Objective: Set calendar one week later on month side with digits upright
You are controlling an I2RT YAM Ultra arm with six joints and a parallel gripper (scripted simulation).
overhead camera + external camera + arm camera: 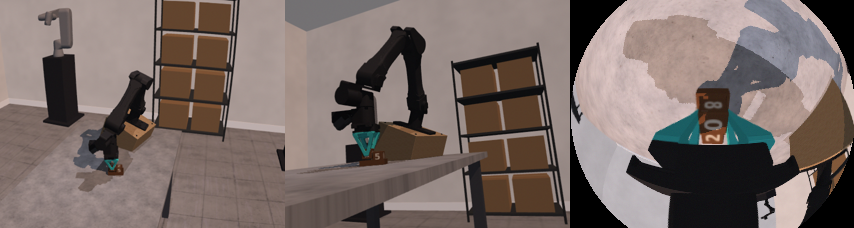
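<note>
The brown cube is right at my hand. Also, from my hand: brown calendar tray (10 mm behind, 20 mm to the left, 30 mm below).
</note>
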